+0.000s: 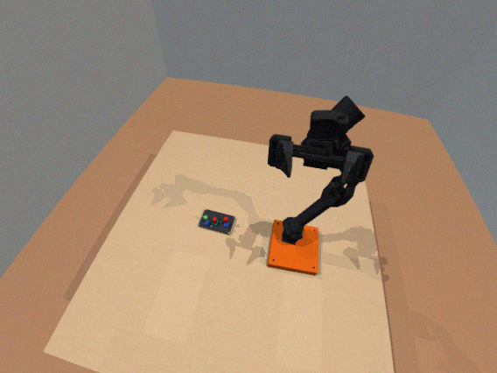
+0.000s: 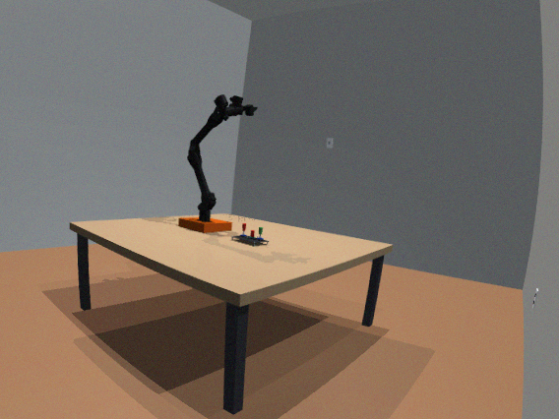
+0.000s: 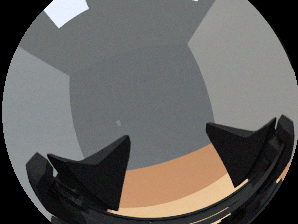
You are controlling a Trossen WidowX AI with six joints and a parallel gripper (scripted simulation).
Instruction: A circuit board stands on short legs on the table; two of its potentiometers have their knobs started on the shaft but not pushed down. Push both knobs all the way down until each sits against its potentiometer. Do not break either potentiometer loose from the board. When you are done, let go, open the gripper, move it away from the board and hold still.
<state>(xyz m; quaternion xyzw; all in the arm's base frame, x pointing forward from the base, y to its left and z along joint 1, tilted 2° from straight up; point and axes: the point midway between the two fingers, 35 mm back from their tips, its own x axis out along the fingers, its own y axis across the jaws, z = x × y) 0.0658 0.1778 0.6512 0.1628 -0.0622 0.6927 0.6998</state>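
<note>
The red knob lies 640 mm below my gripper tip, 250 mm ahead of it and 200 mm to the right of it. Round my gripper tip: green knob (640 mm below, 340 mm ahead, 180 mm to the right).
</note>
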